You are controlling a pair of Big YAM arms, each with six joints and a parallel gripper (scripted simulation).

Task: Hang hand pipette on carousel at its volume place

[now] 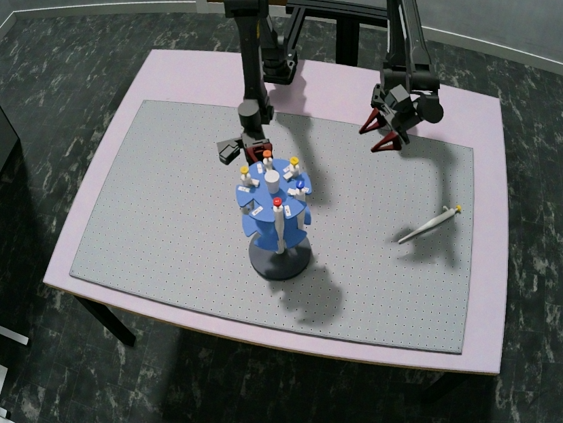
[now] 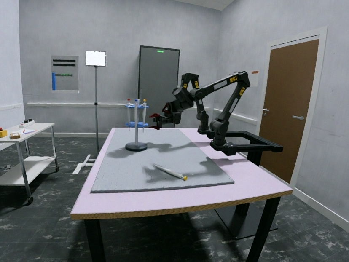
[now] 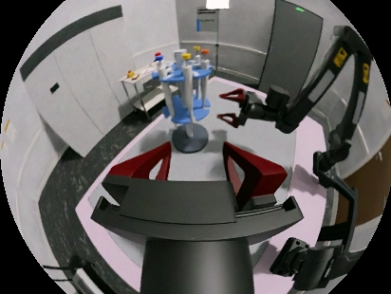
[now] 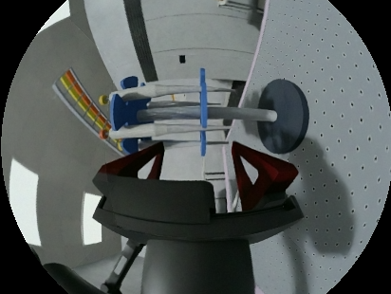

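My right hand is 70 mm below the orange-button pipette, 60 mm short of it and 40 mm to the right of it. From my right hand the other things lie so: red-button pipette (140 mm ahead, 90 mm to the left, 70 mm above).
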